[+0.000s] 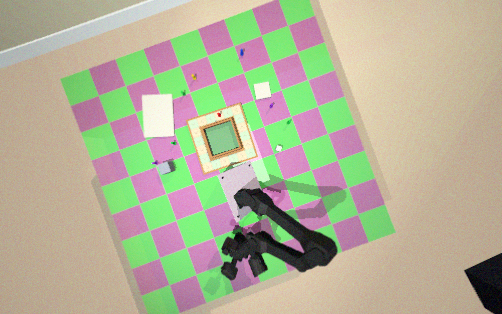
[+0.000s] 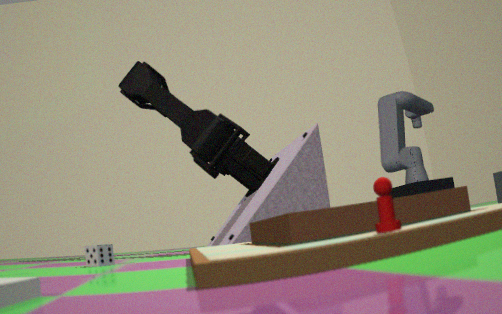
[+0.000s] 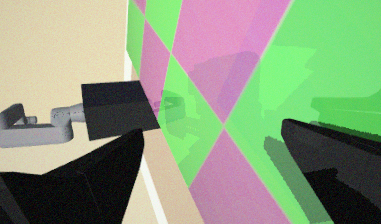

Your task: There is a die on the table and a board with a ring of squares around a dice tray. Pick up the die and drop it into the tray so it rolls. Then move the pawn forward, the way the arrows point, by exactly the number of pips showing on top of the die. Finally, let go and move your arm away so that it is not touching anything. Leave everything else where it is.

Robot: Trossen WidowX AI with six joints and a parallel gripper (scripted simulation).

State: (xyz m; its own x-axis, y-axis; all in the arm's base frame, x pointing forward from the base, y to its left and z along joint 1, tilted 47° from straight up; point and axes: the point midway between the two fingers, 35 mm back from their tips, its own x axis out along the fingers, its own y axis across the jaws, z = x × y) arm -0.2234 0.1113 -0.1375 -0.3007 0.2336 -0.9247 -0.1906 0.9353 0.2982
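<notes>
Right now my gripper tip is 47 cm to the left of the white die, 35 cm short of it and 4 cm above it. Round my gripper tip: blue pawn 86 cm ahead, 52 cm to the right, 4 cm below; red pawn 63 cm ahead, 28 cm to the right, 3 cm below; grey block 51 cm ahead, 7 cm to the left, 3 cm below.
</notes>
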